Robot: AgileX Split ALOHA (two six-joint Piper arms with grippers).
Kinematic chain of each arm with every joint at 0, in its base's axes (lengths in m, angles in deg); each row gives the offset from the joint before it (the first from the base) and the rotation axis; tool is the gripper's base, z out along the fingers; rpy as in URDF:
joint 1: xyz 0 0 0.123 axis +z
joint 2: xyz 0 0 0 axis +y
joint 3: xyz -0.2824 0 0.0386 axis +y
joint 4: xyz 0.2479 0 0.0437 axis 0.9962 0 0.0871
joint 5: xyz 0 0 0 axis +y
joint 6: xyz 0.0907 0 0.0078 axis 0.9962 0 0.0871
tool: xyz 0 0 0 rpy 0 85 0
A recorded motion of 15 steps. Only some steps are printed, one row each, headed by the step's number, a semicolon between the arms.
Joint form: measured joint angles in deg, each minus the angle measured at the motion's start. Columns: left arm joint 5, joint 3, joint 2, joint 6, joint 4, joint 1; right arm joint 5, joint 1, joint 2, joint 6, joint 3, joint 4.
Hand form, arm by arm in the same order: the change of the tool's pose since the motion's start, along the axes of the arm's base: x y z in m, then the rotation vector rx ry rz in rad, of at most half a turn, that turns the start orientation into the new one. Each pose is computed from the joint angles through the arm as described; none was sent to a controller.
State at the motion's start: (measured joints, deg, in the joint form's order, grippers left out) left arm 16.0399 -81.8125 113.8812 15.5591 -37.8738 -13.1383; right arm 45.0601 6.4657 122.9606 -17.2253 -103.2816 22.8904
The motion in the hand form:
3: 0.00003 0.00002 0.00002 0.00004 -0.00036 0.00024; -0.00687 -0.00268 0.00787 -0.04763 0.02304 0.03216
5: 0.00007 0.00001 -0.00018 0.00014 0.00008 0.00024; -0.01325 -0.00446 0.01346 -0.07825 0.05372 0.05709
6: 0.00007 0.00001 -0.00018 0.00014 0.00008 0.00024; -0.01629 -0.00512 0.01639 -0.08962 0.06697 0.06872
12: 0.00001 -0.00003 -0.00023 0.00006 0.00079 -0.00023; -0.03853 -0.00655 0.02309 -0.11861 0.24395 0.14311
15: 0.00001 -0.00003 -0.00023 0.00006 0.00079 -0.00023; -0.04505 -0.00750 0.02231 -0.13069 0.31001 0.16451
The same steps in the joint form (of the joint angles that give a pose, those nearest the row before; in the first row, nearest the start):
3: -0.02 0.00 0.00 0.00 0.00 0.00; 3.20 0.00 -1.36 0.00 0.00 -2.93
5: -0.02 0.00 0.03 0.00 0.00 0.00; 6.34 0.00 -2.38 0.00 0.00 -4.76
6: -0.02 0.00 0.03 0.00 0.00 0.00; 7.78 0.00 -2.88 -0.11 0.00 -5.39
12: 0.02 0.00 0.03 0.00 0.00 0.00; 20.48 0.00 -4.55 -0.11 -0.10 -6.84
15: 0.02 0.00 0.03 0.00 0.00 0.00; 24.57 0.00 -4.65 0.00 -0.10 -7.46

